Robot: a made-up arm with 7 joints. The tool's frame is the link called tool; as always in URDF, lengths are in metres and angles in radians. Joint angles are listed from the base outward.
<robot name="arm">
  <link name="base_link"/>
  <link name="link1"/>
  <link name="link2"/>
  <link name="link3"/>
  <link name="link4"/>
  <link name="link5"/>
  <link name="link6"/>
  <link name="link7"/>
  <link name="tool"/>
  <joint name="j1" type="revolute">
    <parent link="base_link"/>
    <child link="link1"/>
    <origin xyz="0 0 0.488" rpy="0 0 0"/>
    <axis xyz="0 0 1"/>
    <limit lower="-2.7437" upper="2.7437"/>
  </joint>
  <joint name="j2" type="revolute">
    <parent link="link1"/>
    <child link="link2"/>
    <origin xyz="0 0 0" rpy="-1.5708 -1.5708 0"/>
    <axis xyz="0 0 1"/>
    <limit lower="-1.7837" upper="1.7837"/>
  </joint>
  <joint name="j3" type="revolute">
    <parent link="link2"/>
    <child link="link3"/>
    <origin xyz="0.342 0 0" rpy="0 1.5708 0"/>
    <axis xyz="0 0 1"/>
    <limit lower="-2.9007" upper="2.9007"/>
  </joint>
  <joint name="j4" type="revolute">
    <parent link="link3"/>
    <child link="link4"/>
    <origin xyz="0 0.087 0" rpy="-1.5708 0 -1.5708"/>
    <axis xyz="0 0 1"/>
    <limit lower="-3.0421" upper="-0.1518"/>
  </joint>
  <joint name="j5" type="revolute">
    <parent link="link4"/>
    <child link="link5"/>
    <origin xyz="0.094 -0.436 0" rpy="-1.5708 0 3.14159"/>
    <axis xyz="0 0 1"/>
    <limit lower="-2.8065" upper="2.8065"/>
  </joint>
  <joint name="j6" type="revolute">
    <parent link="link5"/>
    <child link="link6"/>
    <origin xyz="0 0 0" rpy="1.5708 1.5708 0"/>
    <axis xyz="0 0 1"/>
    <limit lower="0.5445" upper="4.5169"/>
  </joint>
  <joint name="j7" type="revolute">
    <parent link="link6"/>
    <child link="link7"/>
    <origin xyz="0 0.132 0" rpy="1.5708 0 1.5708"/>
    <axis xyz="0 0 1"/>
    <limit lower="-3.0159" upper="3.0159"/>
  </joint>
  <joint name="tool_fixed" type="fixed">
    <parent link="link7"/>
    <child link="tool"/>
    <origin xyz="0 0 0" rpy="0 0 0"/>
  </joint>
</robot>
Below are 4 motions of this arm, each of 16 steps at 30 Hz.
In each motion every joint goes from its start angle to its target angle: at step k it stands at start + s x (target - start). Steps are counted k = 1, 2, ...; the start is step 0. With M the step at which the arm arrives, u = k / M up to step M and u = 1 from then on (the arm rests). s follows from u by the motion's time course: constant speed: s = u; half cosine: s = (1 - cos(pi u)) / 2; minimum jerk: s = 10 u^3 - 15 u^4 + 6 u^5.
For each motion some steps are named. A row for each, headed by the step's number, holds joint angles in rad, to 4 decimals.
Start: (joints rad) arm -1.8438 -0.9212 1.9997 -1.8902 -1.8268 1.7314 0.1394
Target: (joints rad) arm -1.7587 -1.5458 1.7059 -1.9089 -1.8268 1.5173 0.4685
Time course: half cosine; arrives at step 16
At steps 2, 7, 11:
2: -1.8406 -0.9450 1.9885 -1.8909 -1.8268 1.7233 0.1519
7: -1.8096 -1.1726 1.8815 -1.8977 -1.8268 1.6452 0.2718
11: -1.7776 -1.4070 1.7712 -1.9047 -1.8268 1.5649 0.3954

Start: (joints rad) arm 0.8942 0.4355 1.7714 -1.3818 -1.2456 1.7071 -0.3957
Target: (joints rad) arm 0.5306 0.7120 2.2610 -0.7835 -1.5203 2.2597 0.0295
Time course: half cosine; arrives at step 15
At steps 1, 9, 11, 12, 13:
1: 0.8902 0.4385 1.7767 -1.3753 -1.2486 1.7131 -0.3911
9: 0.6562 0.6165 2.0918 -0.9902 -1.4254 2.0688 -0.1174
11: 0.5908 0.6663 2.1800 -0.8825 -1.4749 2.1683 -0.0408
12: 0.5653 0.6856 2.2142 -0.8406 -1.4941 2.2069 -0.0111
13: 0.5463 0.7000 2.2398 -0.8094 -1.5084 2.2358 0.0111

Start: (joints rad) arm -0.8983 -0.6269 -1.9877 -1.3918 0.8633 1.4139 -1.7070
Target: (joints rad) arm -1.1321 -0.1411 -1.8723 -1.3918 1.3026 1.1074 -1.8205
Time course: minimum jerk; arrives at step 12
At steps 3, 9, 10, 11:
3: -0.9225 -0.5766 -1.9758 -1.3918 0.9088 1.3822 -1.7187
9: -1.1079 -0.1914 -1.8842 -1.3918 1.2571 1.1391 -1.8088
10: -1.1238 -0.1583 -1.8764 -1.3918 1.2870 1.1183 -1.8165
11: -1.1309 -0.1436 -1.8729 -1.3918 1.3004 1.1090 -1.8199

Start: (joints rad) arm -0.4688 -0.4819 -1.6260 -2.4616 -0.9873 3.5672 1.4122
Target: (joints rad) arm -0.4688 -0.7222 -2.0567 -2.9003 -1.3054 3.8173 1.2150
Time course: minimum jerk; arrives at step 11
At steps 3, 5, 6, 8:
3: -0.4688 -0.5129 -1.6815 -2.5182 -1.0283 3.5994 1.3868
5: -0.4688 -0.5817 -1.8048 -2.6438 -1.1194 3.6711 1.3303
6: -0.4688 -0.6224 -1.8779 -2.7181 -1.1733 3.7134 1.2969
8: -0.4688 -0.6912 -2.0012 -2.8437 -1.2644 3.7851 1.2404

